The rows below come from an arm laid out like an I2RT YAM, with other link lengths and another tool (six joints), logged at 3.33 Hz.
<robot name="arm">
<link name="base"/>
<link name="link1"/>
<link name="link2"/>
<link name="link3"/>
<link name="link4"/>
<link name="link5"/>
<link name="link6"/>
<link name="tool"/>
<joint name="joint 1" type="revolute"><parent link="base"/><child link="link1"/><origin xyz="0 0 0.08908" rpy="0 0 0"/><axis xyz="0 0 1"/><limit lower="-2.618" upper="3.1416"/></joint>
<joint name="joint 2" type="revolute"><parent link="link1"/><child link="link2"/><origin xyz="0.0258 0.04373 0.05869" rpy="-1.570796 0 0"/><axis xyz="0 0 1"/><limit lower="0" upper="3.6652"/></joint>
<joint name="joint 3" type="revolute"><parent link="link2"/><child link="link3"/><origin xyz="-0.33 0 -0.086" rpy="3.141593 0 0"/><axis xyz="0 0 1"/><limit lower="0" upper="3.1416"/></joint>
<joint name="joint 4" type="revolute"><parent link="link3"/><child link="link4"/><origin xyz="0.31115 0.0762 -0.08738" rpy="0 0 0"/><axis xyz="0 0 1"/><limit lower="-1.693" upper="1.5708"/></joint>
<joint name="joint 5" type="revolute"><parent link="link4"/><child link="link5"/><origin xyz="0.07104 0.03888 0.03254" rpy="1.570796 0 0"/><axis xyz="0 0 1"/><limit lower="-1.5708" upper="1.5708"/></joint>
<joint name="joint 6" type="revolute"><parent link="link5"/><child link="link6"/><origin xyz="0.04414 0 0.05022" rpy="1.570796 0 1.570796"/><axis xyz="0 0 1"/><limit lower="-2.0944" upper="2.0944"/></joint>
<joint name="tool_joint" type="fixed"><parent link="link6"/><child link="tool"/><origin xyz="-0.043 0.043 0.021" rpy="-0.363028 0 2.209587"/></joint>
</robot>
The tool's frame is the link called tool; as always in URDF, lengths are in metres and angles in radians.
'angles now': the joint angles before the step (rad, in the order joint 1, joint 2, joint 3, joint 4, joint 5, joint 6). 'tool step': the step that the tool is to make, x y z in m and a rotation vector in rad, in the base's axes. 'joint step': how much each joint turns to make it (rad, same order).
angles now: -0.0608, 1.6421, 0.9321, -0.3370, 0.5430, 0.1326
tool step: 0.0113, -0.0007, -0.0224, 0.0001, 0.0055, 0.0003
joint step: 0.0000, 0.0704, -0.0001, 0.0652, 0.0001, -0.0004
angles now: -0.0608, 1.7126, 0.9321, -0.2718, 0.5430, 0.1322
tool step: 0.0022, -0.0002, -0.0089, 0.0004, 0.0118, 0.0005
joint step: -0.0001, 0.0260, -0.0004, 0.0150, 0.0000, -0.0008
